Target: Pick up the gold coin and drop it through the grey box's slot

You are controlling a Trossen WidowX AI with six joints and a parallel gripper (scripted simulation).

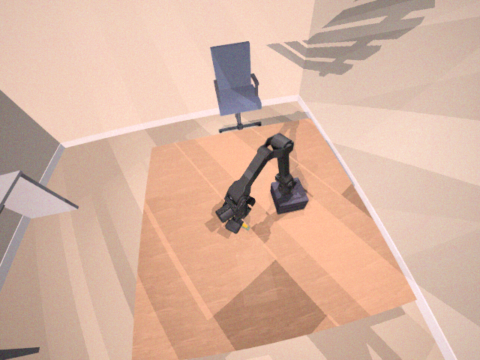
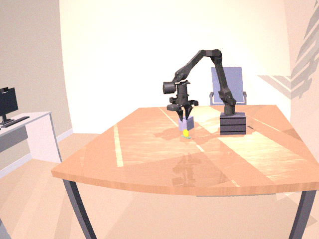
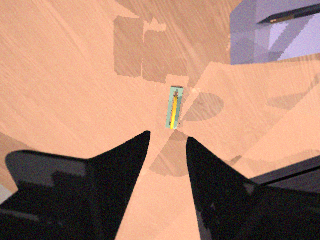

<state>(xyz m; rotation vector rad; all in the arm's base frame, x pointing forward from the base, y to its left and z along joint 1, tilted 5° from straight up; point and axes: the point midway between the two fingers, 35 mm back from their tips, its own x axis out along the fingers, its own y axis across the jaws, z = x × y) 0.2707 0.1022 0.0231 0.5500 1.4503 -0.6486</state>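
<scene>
My gripper tip is 8 cm above the gold coin.
</scene>
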